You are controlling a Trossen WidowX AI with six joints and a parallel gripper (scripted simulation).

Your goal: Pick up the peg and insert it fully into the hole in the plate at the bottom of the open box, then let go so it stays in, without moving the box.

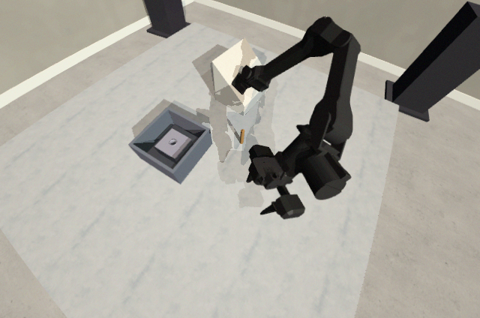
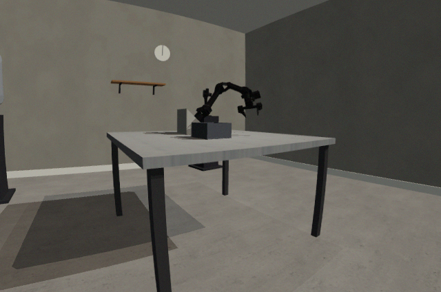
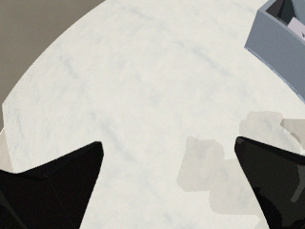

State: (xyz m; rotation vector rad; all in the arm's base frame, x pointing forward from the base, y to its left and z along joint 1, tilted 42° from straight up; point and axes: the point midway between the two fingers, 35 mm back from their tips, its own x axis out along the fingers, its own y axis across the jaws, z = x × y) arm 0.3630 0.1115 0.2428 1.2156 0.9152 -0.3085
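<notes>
Now: hand 20 cm past the orange peg, 14 cm to the left of it and 13 cm above it. Also, from my hand: box 34 cm to the right, 14 cm below, 5 cm behind; plate 34 cm to the right, 13 cm below, 5 cm behind.
</notes>
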